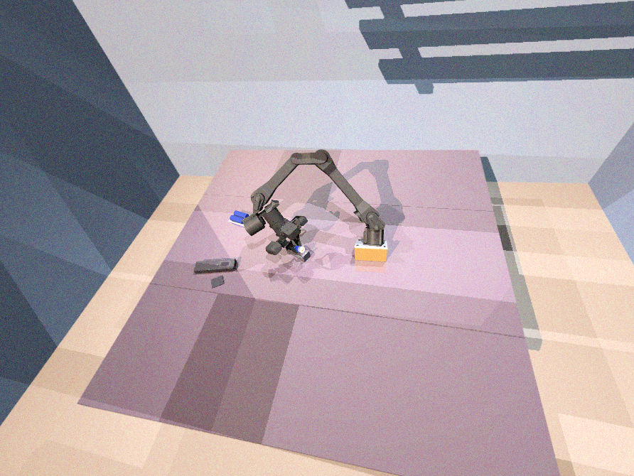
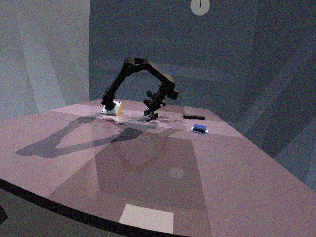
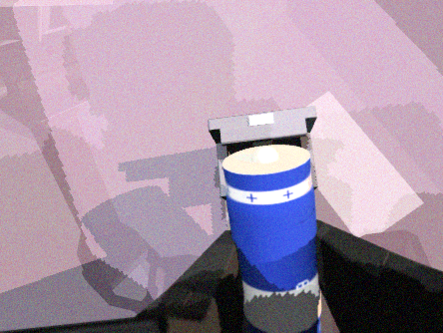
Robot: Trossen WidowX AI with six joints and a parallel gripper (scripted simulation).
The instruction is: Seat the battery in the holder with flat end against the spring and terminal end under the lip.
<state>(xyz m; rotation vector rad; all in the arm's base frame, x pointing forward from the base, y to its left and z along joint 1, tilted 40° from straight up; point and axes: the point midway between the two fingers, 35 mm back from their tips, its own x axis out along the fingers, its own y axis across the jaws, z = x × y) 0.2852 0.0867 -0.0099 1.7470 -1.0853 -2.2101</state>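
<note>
The cream battery is 1 cm above my gripper tip. From my gripper tip the other things lie so: dark remote-like block 30 cm ahead, 14 cm to the left, 1 cm below; dark chip 26 cm ahead, 20 cm to the left, 2 cm below; white tray 33 cm ahead, 12 cm to the right, 1 cm below.
</note>
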